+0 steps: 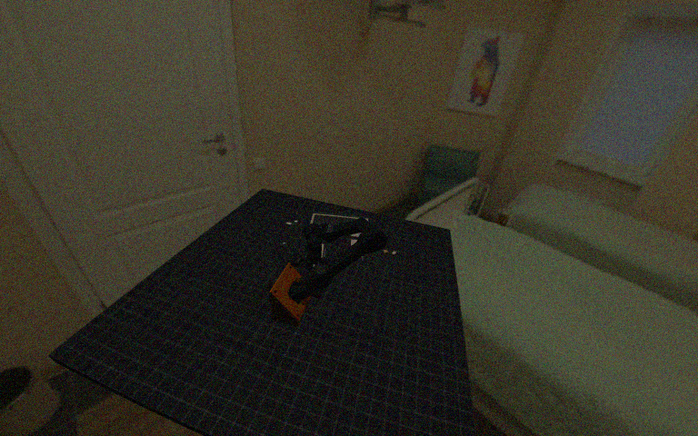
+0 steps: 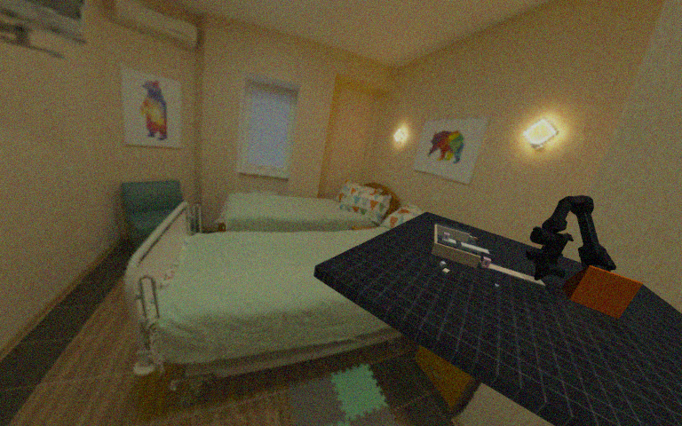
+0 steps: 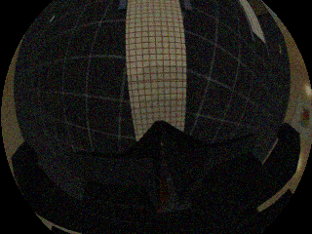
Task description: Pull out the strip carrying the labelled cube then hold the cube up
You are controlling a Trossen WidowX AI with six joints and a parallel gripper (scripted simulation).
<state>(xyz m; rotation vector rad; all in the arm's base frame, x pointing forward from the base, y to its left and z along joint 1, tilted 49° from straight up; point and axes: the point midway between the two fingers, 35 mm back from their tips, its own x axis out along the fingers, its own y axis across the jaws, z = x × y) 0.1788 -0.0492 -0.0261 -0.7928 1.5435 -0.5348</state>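
Right now the pale strip is 100 mm ahead of my gripper tip and 20 mm to the left of it.
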